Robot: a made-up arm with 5 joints.
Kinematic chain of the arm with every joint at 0, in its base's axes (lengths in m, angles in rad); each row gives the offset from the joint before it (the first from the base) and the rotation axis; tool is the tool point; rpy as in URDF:
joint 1: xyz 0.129 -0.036 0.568 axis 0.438 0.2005 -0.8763
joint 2: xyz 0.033 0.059 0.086 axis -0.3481 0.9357 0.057
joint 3: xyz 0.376 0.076 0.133 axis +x
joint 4: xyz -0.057 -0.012 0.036 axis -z
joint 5: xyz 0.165 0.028 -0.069 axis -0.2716 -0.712 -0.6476
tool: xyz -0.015 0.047 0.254 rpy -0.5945 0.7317 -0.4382
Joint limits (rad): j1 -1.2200..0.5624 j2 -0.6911..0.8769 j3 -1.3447..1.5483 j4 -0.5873..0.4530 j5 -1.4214..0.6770
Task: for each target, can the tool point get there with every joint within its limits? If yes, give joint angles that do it. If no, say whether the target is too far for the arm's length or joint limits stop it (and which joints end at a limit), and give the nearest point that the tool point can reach.
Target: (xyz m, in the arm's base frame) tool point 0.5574 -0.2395 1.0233
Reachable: yes | joints 0.1727 -0.3407 1.2326 -0.0950 -0.3067
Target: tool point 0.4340 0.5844 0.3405
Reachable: yes | joints -0.7054 0.6886 -0.3375 -0.4672 -1.0312
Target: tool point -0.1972 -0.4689 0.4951
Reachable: no: joint limits stop it (at a limit: joint 1, joint 2, joint 3, joint 4) | nearest point 0.1866 -0.3269 0.9637 | short by 0.622 m
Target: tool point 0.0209 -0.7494 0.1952
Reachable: no: joint limits stop it (at a limit: joint 1, joint 2, joint 3, joint 4) | nearest point 0.4901 -0.2783 0.2593 | short by 0.668 m
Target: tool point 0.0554 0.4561 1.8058
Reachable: no: too far | nearest point 0.1382 0.3274 1.2947 | short by 0.533 m
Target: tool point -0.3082 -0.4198 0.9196
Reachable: no: joint limits stop it (at a limit: joint 1, joint 2, joint 3, joint 4, joint 5) | nearest point 0.1794 -0.3129 0.9661 | short by 0.501 m
